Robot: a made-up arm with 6 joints. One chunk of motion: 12 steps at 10 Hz.
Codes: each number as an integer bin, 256 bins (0 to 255) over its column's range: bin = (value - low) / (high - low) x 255, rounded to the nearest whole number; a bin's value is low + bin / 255 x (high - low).
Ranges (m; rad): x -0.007..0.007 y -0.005..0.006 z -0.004..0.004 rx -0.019..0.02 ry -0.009..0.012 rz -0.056..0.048
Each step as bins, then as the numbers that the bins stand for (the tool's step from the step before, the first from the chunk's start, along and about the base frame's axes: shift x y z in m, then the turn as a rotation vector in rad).
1 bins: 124 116 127 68 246 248
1 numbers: -0.00019 0.00000 -0.00002 -0.00860 0.01126 0.04515
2 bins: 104 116 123 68 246 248
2 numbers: -0.00129 0.00000 -0.00014 -0.00860 0.01126 0.04515
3 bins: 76 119 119 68 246 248
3 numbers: -0.00283 0.00013 -0.00027 -0.00860 0.01126 0.04515
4 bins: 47 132 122 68 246 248
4 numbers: -0.00442 0.00069 -0.00017 -0.00860 0.01126 0.04515
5 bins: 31 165 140 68 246 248
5 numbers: -0.00530 0.00212 0.00039 -0.00860 0.01126 0.04515
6 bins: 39 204 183 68 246 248
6 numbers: -0.00486 0.00380 0.00174 -0.00860 0.01126 0.04515
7 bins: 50 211 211 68 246 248
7 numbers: -0.00425 0.00410 0.00262 -0.00860 0.01126 0.04515
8 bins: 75 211 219 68 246 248
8 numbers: -0.00288 0.00410 0.00287 -0.00860 0.01126 0.04515
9 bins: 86 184 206 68 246 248
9 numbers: -0.00228 0.00294 0.00246 -0.00860 0.01126 0.04515
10 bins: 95 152 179 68 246 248
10 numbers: -0.00178 0.00156 0.00162 -0.00860 0.01126 0.04515
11 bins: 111 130 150 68 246 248
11 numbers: -0.00091 0.00061 0.00071 -0.00860 0.01126 0.04515
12 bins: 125 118 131 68 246 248
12 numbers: -0.00014 0.00009 0.00011 -0.00860 0.01126 0.04515
